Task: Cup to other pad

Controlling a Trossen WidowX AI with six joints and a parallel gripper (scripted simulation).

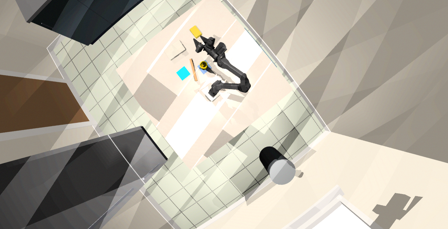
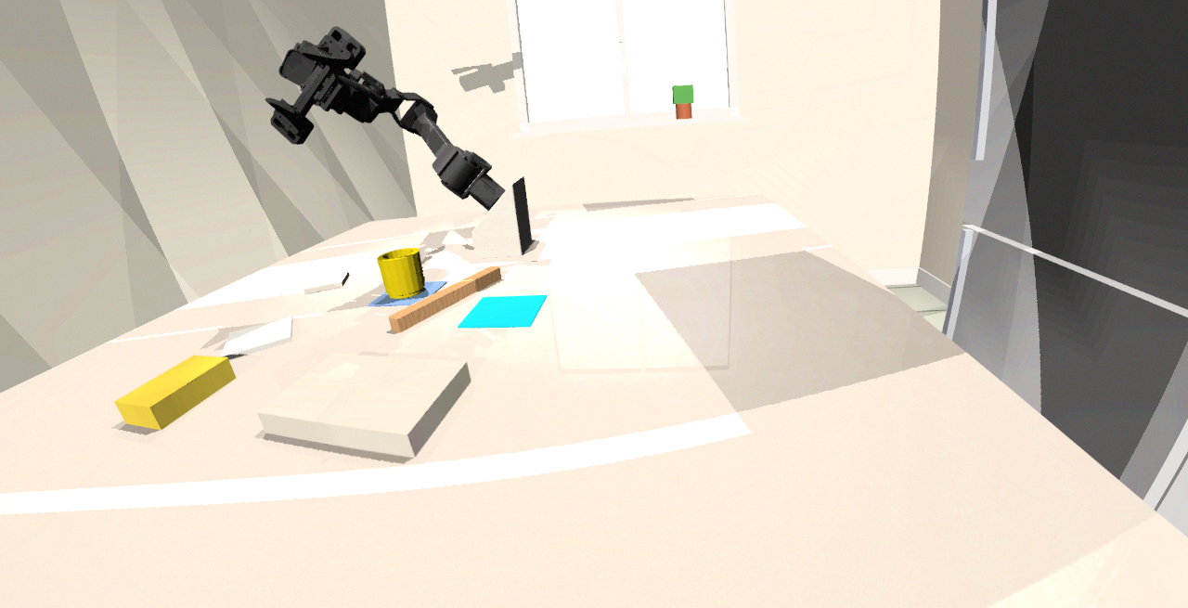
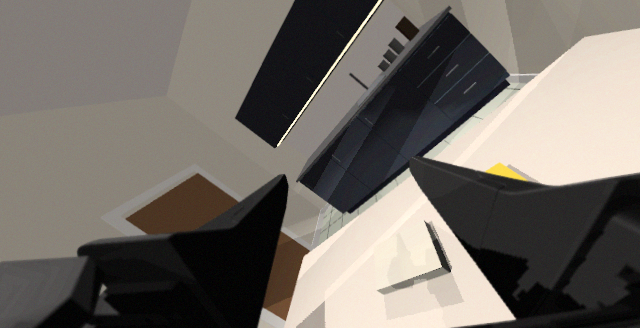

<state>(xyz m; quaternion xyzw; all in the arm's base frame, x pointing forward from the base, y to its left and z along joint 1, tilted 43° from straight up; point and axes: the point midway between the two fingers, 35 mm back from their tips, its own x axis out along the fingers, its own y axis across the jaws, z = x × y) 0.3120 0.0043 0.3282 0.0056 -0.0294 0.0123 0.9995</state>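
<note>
Right now the yellow cup is 33 cm below my gripper tip, 9 cm behind it and 8 cm to the left of it. The rest, counted from my gripper tip: wooden bar: 36 cm below, 18 cm to the left, 3 cm behind; grey slab: 35 cm below, 24 cm ahead, 16 cm to the left; cyan pad: 37 cm below, 27 cm to the left, 2 cm ahead.
</note>
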